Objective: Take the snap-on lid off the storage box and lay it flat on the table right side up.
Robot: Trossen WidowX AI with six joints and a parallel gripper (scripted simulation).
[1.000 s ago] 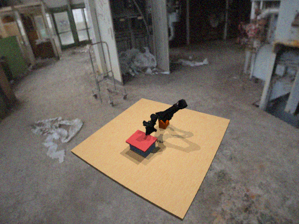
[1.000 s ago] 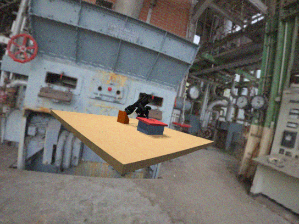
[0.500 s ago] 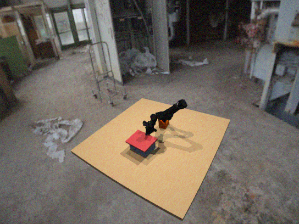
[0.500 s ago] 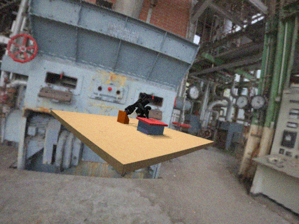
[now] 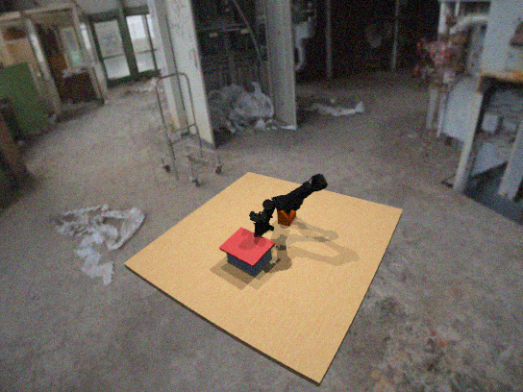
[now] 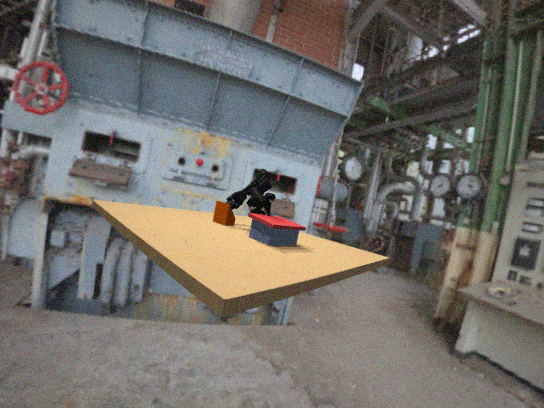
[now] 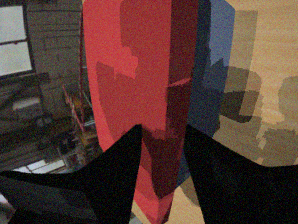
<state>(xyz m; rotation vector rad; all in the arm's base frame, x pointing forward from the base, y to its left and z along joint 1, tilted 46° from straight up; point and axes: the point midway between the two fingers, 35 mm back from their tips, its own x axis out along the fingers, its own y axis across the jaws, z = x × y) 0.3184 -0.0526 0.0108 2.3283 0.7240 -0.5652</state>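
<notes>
Right now the lid is 80 mm ahead of my gripper tip and 20 mm to the right of it. Round my gripper tip: storage box 70 mm ahead, 20 mm to the right, 60 mm below.
</notes>
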